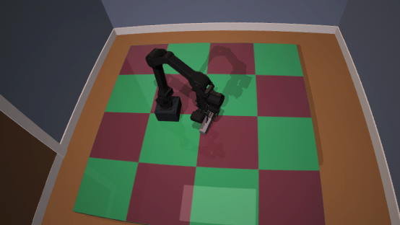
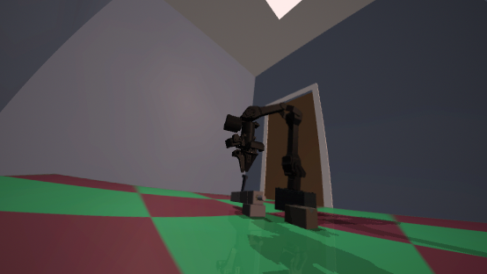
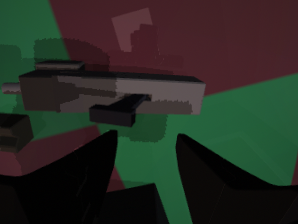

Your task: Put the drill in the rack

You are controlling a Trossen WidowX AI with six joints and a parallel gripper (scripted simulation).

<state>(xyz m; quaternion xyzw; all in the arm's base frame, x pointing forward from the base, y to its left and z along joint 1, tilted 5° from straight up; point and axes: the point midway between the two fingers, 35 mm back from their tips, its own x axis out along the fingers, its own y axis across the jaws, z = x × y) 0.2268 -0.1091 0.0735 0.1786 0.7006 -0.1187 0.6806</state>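
Right now my gripper tip is 1 cm short of the key, 2 cm to the right of it and 5 cm above it. From my gripper tip the other things lie so: grey holder block: 2 cm ahead, 3 cm to the left, 10 cm below; then dark rack: 2 cm ahead, 22 cm to the left, 11 cm below; then drill: 4 cm ahead, 8 cm to the left, 8 cm below.
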